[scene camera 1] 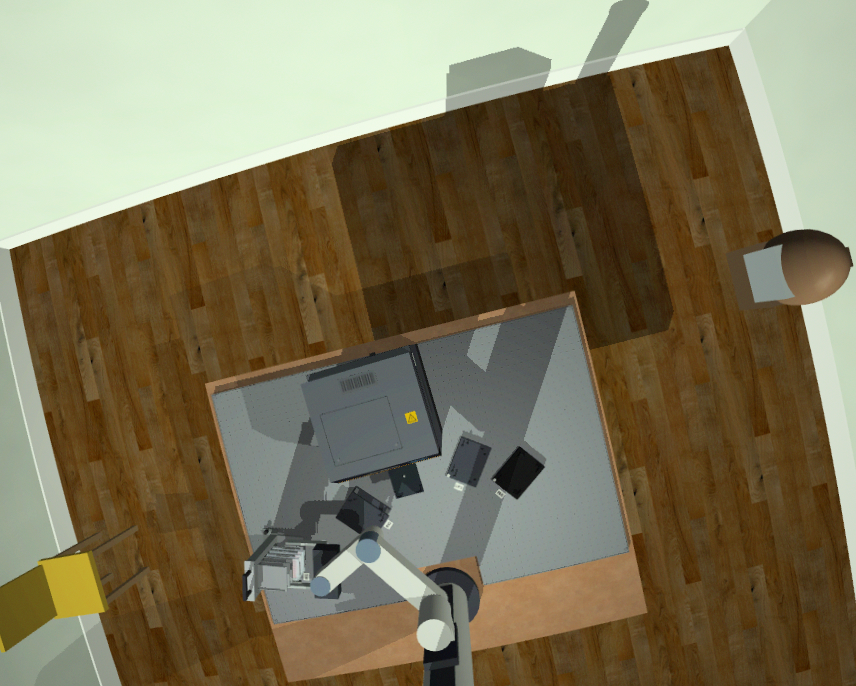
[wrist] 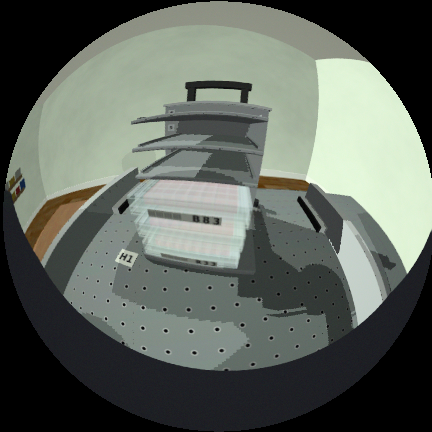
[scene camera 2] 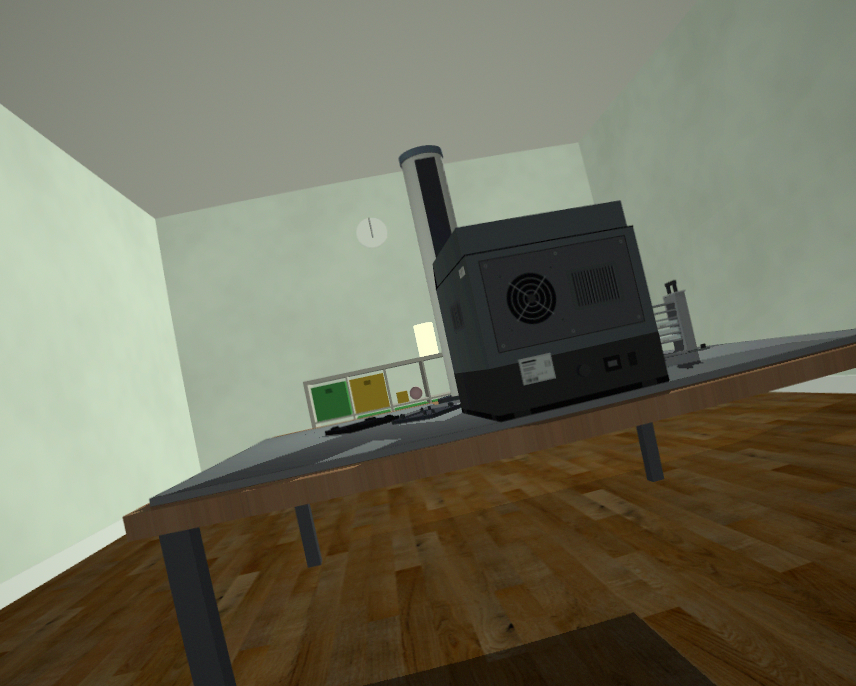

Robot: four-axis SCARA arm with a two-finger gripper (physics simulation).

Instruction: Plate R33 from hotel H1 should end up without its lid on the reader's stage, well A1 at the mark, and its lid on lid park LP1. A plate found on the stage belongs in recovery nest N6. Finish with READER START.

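Places are measured from the arm's base along level axes (x ahead, y left, z up), in millimetres.
Where they show: gripper, fingertip midpoint: [wrist: 222, 178].
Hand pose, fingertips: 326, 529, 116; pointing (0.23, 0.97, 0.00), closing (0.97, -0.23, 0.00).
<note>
Each offset is from my fingertips to the top centre of the thing, as dx, dy, dz.
Hotel H1 [scene camera 1: 265, 584] [scene camera 2: 684, 321] [wrist: 217, 108] stands at the mat's left edge in scene camera 1, with bare shelves above a stack of clear, pinkish plates. In the wrist view, plate B83 {-15, +27, +2} [wrist: 200, 197] is in the upper part of the stack. The lowest plate {-15, +27, -45} [wrist: 195, 250] has a partly blurred label that looks like R33. My gripper [scene camera 1: 314, 570] [wrist: 222, 178] is open and empty, facing the hotel, its fingers apart to either side of the stack's line. The reader {+496, -499, +245} [scene camera 1: 360, 421] [scene camera 2: 557, 292] has a dark stage-like pad {+254, -510, +28} [scene camera 1: 405, 480] at its front, with no plate visible on it.
A dark holder {+97, -304, -34} [scene camera 1: 362, 508] lies between the hotel and the pad. A grey holder {+193, -737, -84} [scene camera 1: 468, 460] and a black holder {+108, -908, -86} [scene camera 1: 518, 471] lie right of the reader; their labels are too small to read surely. The arm column [scene camera 1: 435, 632] [scene camera 2: 427, 207] stands at the table's near edge.
</note>
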